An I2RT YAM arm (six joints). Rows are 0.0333 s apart.
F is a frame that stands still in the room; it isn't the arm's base.
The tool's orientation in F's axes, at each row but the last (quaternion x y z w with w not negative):
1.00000, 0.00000, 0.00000, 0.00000
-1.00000, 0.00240, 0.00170, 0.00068
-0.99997, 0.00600, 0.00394, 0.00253
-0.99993, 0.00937, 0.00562, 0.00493
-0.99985, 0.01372, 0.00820, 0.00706
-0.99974, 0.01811, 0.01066, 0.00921
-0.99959, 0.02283, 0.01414, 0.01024
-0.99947, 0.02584, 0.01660, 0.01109
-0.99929, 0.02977, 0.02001, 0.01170
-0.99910, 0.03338, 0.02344, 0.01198
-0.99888, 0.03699, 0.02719, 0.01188
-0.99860, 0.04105, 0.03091, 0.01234
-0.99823, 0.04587, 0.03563, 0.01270
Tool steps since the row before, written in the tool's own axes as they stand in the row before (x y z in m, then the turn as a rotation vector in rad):
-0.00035, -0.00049, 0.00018, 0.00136, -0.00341, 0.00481
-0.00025, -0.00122, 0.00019, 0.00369, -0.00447, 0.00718
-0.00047, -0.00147, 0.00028, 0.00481, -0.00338, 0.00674
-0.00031, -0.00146, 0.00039, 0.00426, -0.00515, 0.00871
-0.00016, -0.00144, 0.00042, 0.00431, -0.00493, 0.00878
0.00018, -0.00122, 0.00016, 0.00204, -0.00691, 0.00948
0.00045, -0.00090, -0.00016, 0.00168, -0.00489, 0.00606
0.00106, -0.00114, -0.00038, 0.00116, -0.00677, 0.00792
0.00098, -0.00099, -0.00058, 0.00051, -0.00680, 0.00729
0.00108, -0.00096, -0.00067, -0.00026, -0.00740, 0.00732
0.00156, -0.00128, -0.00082, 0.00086, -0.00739, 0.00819
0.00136, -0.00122, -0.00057, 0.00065, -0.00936, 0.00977
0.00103, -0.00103, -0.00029, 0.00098, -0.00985, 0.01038
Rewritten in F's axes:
-0.00035, 0.00049, -0.00018, 0.00136, 0.00341, -0.00481
-0.00024, 0.00122, -0.00019, 0.00369, 0.00446, -0.00719
-0.00045, 0.00148, -0.00027, 0.00480, 0.00336, -0.00676
-0.00029, 0.00147, -0.00037, 0.00426, 0.00516, -0.00871
-0.00013, 0.00145, -0.00040, 0.00430, 0.00494, -0.00878
0.00022, 0.00122, -0.00014, 0.00209, 0.00701, -0.00940
0.00050, 0.00088, 0.00016, 0.00173, 0.00494, -0.00601
0.00113, 0.00108, 0.00037, 0.00125, 0.00688, -0.00781
0.00106, 0.00092, 0.00056, 0.00063, 0.00694, -0.00715
0.00117, 0.00087, 0.00064, -0.00010, 0.00759, -0.00713
0.00169, 0.00114, 0.00076, 0.00097, 0.00752, -0.00806
0.00149, 0.00109, 0.00051, 0.00083, 0.00954, -0.00958
0.00114, 0.00092, 0.00024, 0.00116, 0.01001, -0.01020

